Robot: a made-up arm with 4 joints.
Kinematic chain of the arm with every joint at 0, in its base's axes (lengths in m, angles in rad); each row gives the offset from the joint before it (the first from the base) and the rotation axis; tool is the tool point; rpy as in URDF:
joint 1: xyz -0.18 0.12 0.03 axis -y
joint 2: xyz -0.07 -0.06 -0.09 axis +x
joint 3: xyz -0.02 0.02 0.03 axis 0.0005 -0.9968 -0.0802
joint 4: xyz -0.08 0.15 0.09 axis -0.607 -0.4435 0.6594
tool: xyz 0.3 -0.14 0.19 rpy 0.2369 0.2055 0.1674
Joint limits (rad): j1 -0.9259..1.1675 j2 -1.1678..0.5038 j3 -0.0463..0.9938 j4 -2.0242..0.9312
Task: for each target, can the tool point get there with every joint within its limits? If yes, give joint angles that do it. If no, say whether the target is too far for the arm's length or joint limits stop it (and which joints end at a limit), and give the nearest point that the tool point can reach.
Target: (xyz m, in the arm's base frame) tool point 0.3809 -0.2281 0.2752
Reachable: no: joint limits stop it (at a limit: joint 1, joint 2) | nearest point 0.1127 -0.0106 0.2100 | short by 0.351 m
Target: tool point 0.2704 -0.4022 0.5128
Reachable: no: too far | nearest point 0.0195 -0.0553 0.3070 | short by 0.475 m
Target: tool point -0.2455 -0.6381 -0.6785
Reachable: no: too far | nearest point -0.2081 -0.1419 -0.2735 | short by 0.642 m
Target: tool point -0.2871 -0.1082 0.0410
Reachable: yes | joints -0.4892 -0.5521 0.1547 -1.3307
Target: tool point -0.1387 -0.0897 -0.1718
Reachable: yes | joints 0.6993 0.2911 0.1483 -1.3239
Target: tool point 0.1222 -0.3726 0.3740
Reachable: no: joint limits stop it (at a limit: joint 1, joint 2) | nearest point -0.0191 -0.0989 0.2659 | short by 0.326 m
